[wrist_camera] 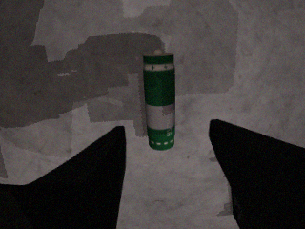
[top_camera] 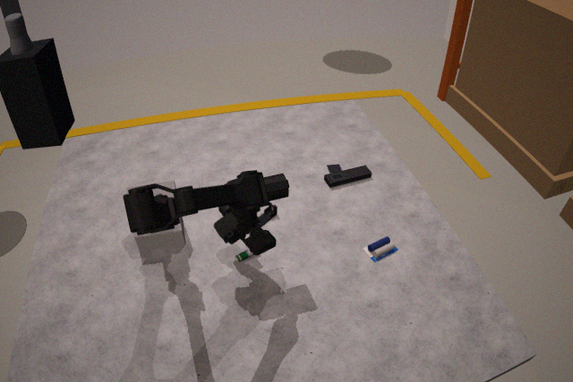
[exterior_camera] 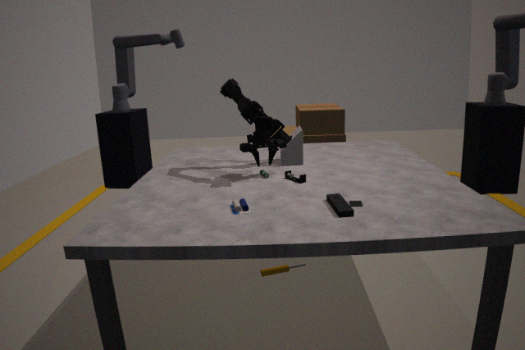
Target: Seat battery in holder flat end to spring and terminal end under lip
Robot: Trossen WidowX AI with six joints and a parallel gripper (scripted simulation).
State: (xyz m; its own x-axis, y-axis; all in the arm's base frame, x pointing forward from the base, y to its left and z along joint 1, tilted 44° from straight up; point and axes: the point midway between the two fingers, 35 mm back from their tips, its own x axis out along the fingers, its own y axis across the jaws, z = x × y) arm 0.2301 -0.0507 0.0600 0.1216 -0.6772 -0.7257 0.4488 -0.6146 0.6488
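My gripper tip is now 4 cm above the white battery. From my gripper tip the other things lie so: yellow screwdriver (42 cm ahead, 24 cm below, 12 cm to the left); then blue card (37 cm ahead, 4 cm below, 3 cm to the right).
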